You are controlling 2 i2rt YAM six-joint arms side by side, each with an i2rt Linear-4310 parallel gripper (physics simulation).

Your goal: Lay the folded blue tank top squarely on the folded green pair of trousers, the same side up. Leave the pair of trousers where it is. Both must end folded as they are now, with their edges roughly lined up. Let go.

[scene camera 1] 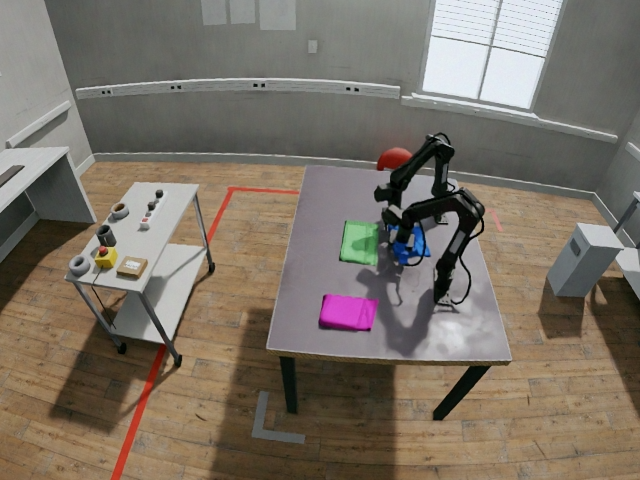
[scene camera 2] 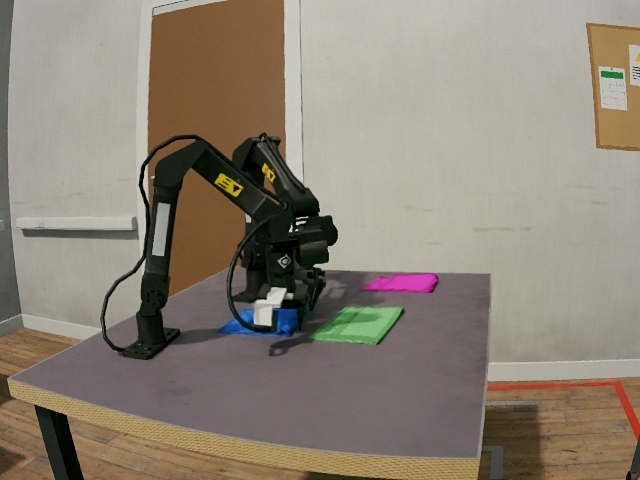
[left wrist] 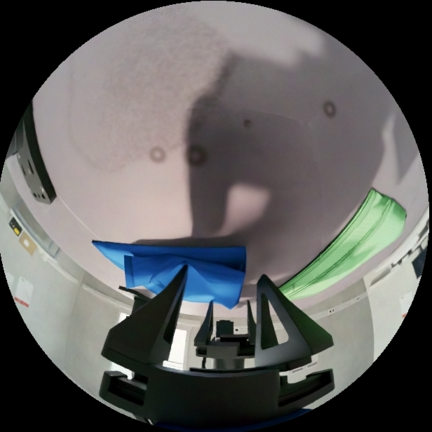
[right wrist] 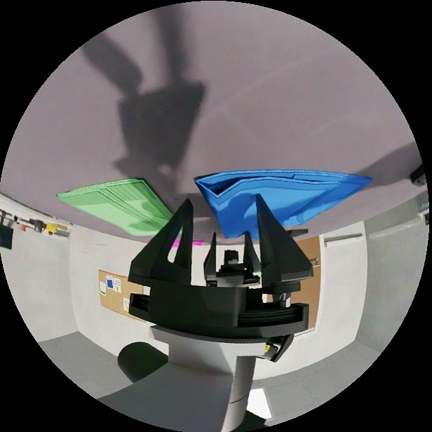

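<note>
The folded blue tank top (scene camera 1: 419,238) (scene camera 2: 285,324) (left wrist: 215,284) (right wrist: 300,192) lies on the table beside the green trousers, partly under the arms. It looks wrinkled, and its layers gape at one corner in the right wrist view. The folded green trousers (scene camera 1: 359,242) (scene camera 2: 356,325) (left wrist: 350,250) (right wrist: 112,202) lie flat. My left gripper (left wrist: 225,275) (scene camera 2: 313,302) is partly open, its fingers apart near the tank top's edge. My right gripper (right wrist: 222,199) is partly open near the tank top's opposite side. No cloth shows pinched between either pair of fingers. The arms hide part of the tank top in both scene views.
A folded magenta garment (scene camera 1: 348,312) (scene camera 2: 405,282) lies on the table (scene camera 1: 305,330) nearer its lower edge in scene camera 1. The two arms stand close together over the tank top. A white cart (scene camera 1: 170,206) with small items stands apart to the left of the table.
</note>
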